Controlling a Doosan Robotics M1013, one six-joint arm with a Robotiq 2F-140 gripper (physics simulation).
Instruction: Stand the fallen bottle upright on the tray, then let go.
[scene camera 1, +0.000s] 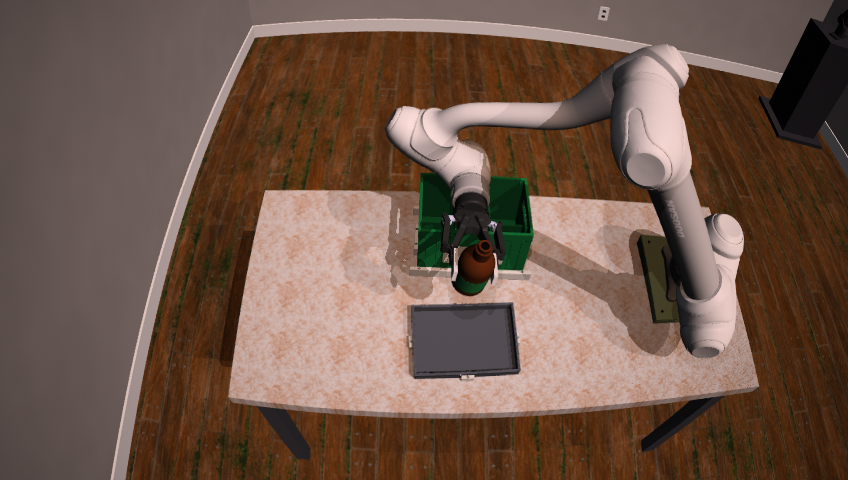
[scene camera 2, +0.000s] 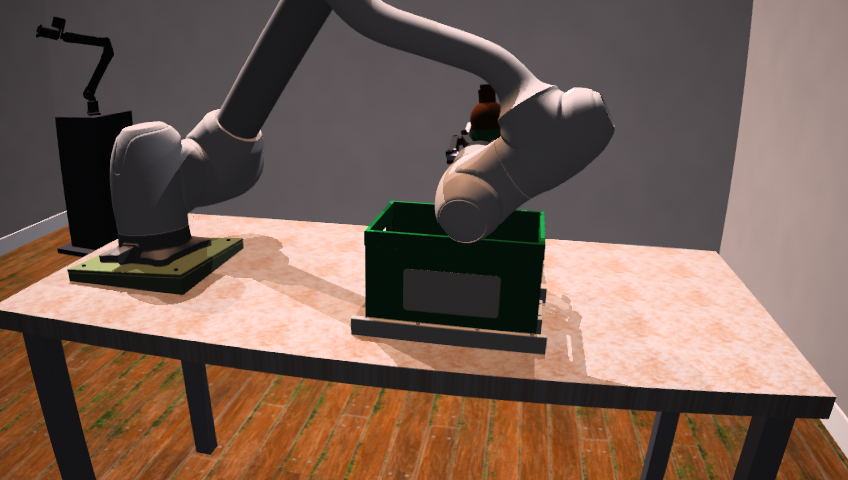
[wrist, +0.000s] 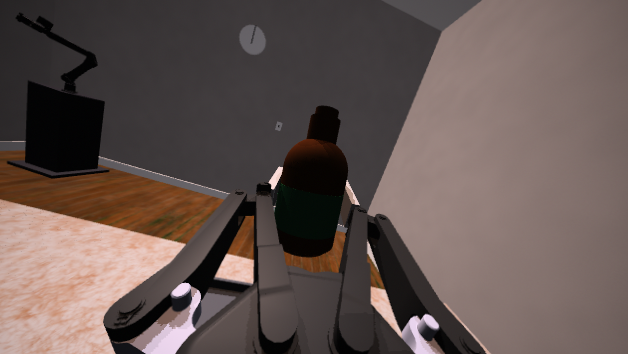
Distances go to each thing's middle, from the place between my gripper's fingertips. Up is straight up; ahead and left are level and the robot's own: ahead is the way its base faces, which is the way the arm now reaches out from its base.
Labels:
Right now the brown bottle (scene camera 1: 476, 263) is 30 mm to the right of my hand and 10 mm above it. The rest, counted from my hand: dark grey tray (scene camera 1: 452, 340) 280 mm below, 10 mm behind; green crate (scene camera 2: 414, 272) 290 mm to the right, 200 mm below.

